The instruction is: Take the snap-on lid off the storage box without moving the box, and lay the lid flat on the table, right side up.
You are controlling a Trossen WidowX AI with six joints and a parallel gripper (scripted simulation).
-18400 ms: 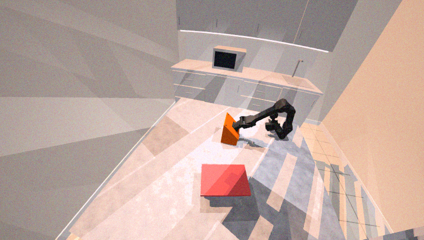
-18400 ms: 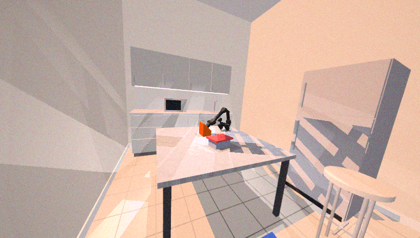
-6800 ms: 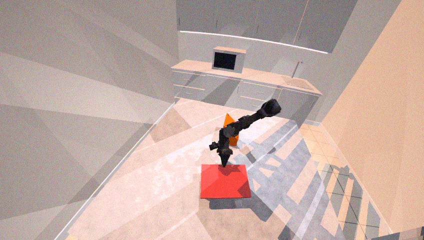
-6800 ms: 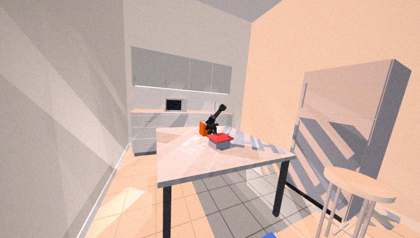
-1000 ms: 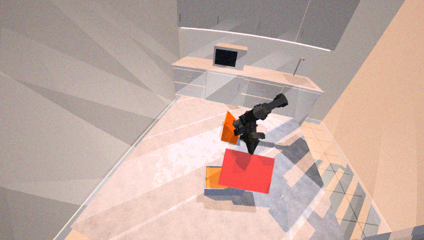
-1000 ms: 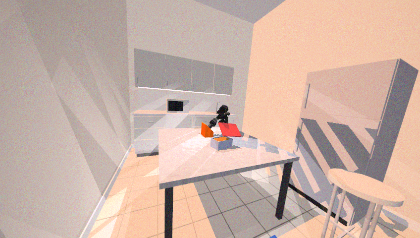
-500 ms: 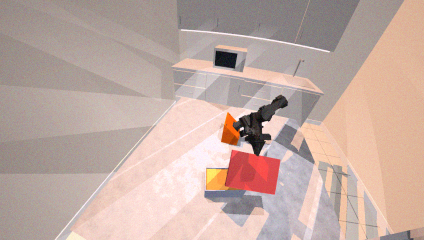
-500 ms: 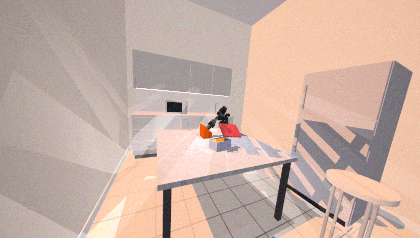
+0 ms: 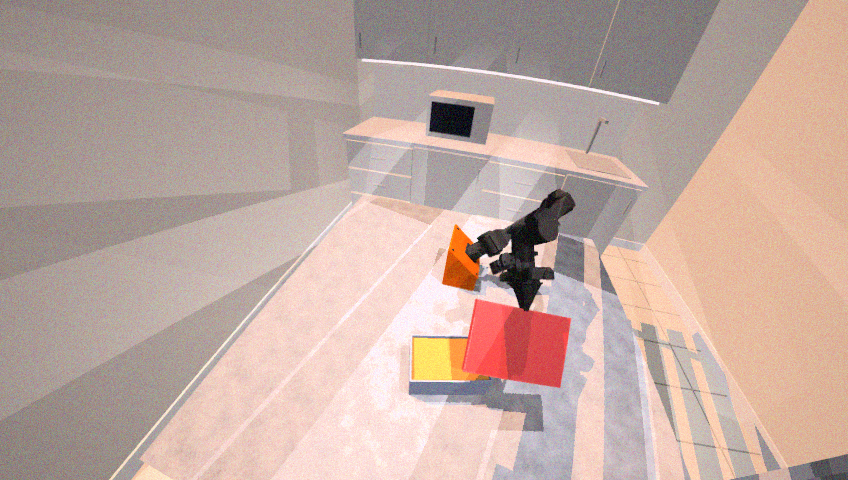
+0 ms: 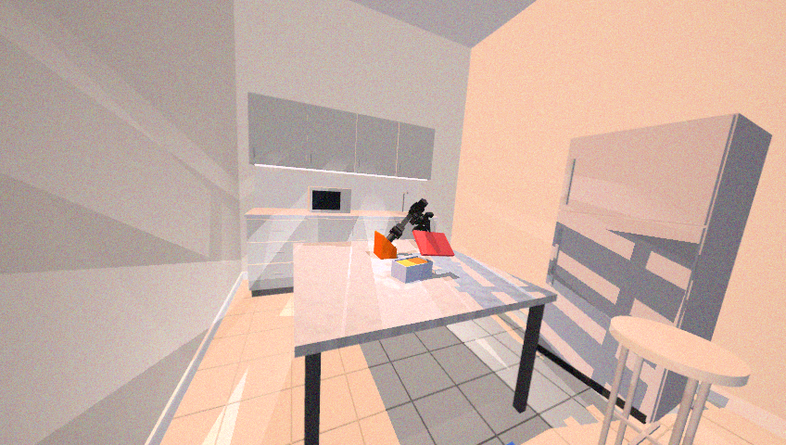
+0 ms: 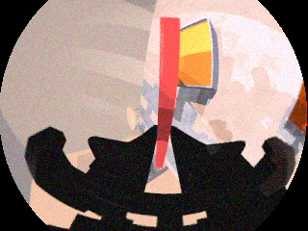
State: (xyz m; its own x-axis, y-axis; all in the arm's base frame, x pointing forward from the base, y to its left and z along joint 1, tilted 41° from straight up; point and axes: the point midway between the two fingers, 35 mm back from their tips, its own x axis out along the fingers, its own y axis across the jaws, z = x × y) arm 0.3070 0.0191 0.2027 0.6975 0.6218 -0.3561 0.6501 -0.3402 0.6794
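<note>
The red lid is 6 cm ahead of my gripper tip and 5 cm below it. Round my gripper tip: storage box (19 cm below, 15 cm to the right, 10 cm ahead).
</note>
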